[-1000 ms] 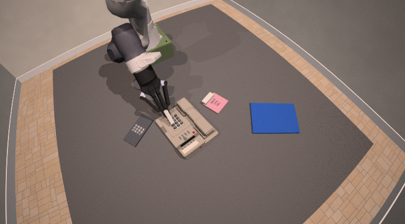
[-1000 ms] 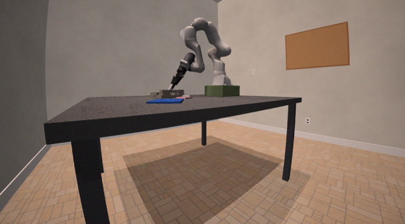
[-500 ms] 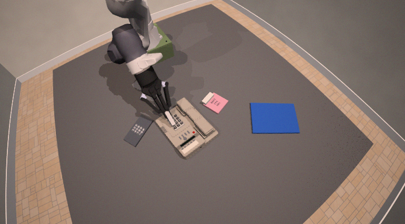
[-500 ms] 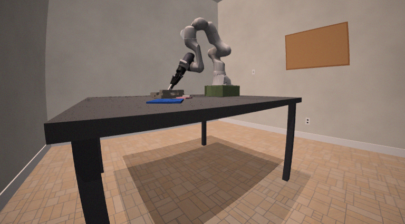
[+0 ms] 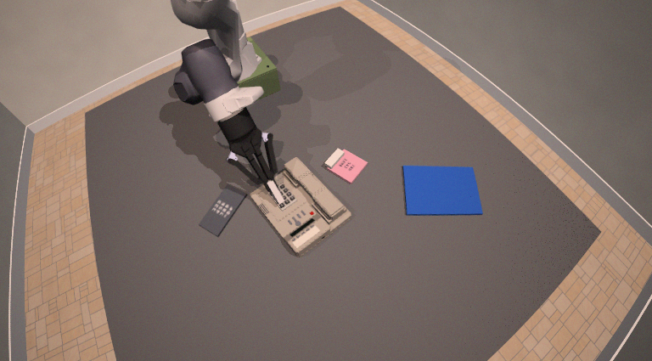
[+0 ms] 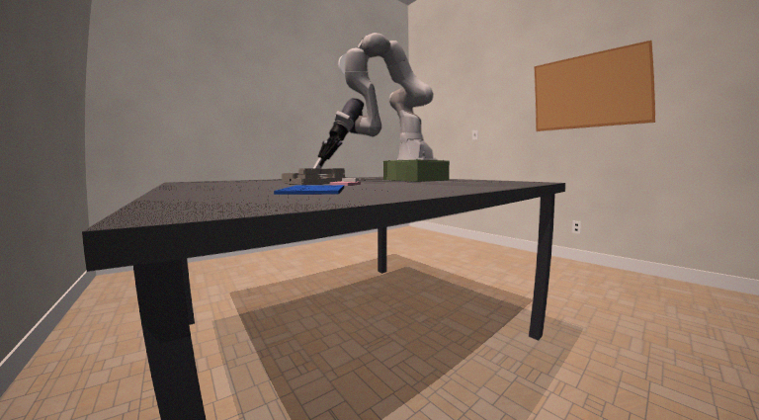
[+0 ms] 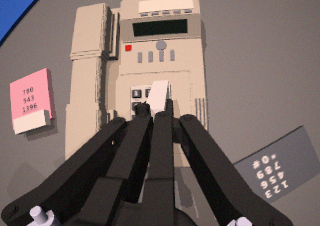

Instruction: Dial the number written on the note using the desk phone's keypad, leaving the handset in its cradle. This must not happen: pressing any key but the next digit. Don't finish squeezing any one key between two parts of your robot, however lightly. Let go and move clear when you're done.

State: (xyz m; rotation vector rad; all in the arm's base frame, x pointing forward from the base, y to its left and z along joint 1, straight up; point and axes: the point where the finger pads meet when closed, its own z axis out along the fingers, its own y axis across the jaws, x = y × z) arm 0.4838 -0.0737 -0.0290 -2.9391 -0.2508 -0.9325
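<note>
Now: hand 90 mm to the right of the handset, 30 mm above it and 20 mm short of it. Round my hand: pink note: 220 mm to the left, 70 mm below, 10 mm behind; blue mat: 400 mm to the left, 200 mm ahead, 70 mm below.
</note>
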